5 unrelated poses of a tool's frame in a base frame.
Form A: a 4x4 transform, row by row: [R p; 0 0 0 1], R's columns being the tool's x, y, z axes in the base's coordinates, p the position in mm. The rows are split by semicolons.
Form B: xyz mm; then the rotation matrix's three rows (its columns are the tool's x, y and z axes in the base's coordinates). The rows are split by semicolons. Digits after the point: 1 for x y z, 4 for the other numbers.
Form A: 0.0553, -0.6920, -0.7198, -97.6; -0.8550, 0.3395, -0.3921, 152.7; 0.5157, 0.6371, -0.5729, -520.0; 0, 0, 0, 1
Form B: -97.6, 152.7, -520.0; 0.0553, -0.6920, -0.7198; -0.8550, 0.3395, -0.3921; 0.5157, 0.6371, -0.5729
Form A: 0.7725, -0.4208, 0.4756, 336.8; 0.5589, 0.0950, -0.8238, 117.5; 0.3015, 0.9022, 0.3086, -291.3; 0, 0, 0, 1
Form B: 336.8, 117.5, -291.3; 0.7725, -0.4208, 0.4756; 0.5589, 0.0950, -0.8238; 0.3015, 0.9022, 0.3086
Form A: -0.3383, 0.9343, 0.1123, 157.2; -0.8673, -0.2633, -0.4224, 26.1; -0.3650, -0.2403, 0.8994, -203.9; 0, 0, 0, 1
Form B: 157.2, 26.1, -203.9; -0.3383, 0.9343, 0.1123; -0.8673, -0.2633, -0.4224; -0.3650, -0.2403, 0.8994
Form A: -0.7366, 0.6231, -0.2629, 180.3; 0.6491, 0.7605, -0.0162, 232.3; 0.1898, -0.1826, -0.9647, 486.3; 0, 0, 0, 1
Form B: 180.3, 232.3, 486.3; -0.7366, 0.6231, -0.2629; 0.6491, 0.7605, -0.0162; 0.1898, -0.1826, -0.9647
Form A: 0.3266, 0.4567, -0.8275, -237.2; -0.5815, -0.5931, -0.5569, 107.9; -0.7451, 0.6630, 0.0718, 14.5; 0, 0, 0, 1
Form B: -237.2, 107.9, 14.5; 0.3266, 0.4567, -0.8275; -0.5815, -0.5931, -0.5569; -0.7451, 0.6630, 0.0718
